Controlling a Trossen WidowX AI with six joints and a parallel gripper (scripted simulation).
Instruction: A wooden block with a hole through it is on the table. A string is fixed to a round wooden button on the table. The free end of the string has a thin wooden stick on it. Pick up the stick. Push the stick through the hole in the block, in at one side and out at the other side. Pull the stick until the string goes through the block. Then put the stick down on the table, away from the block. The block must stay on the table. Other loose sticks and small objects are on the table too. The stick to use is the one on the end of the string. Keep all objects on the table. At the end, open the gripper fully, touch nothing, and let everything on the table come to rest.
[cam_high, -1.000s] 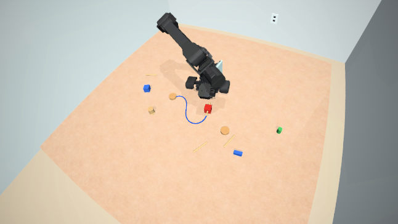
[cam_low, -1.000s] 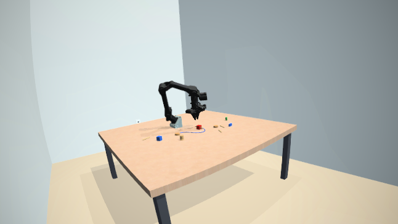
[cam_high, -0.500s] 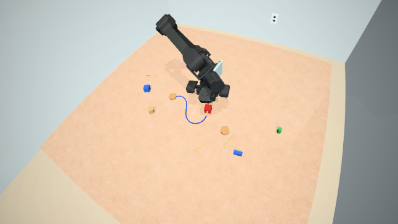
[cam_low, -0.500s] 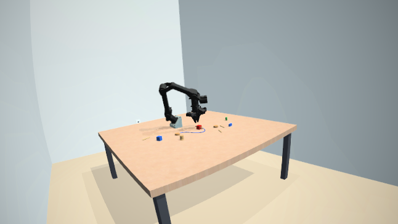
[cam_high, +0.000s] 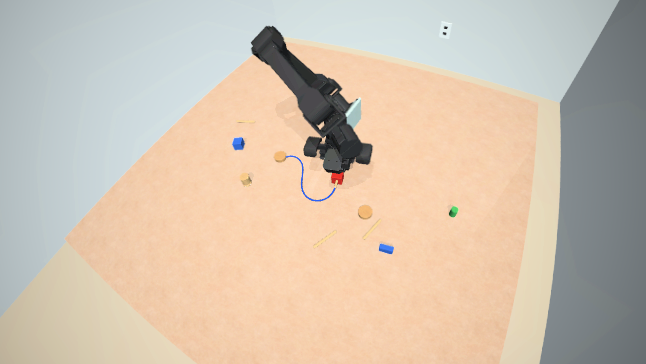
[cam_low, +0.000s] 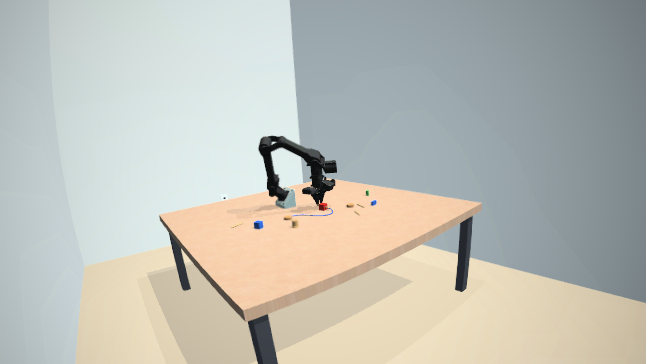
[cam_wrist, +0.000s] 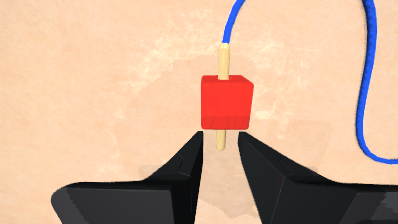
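Now: gripper tip 2 cm short of the red block and 1 cm above it. Round my gripper tip: green cylinder (2 cm ahead, 35 cm to the left, 1 cm below); wooden spool (13 cm ahead, 26 cm to the right, 1 cm below); thin wooden stick (4 cm ahead, 1 cm below).
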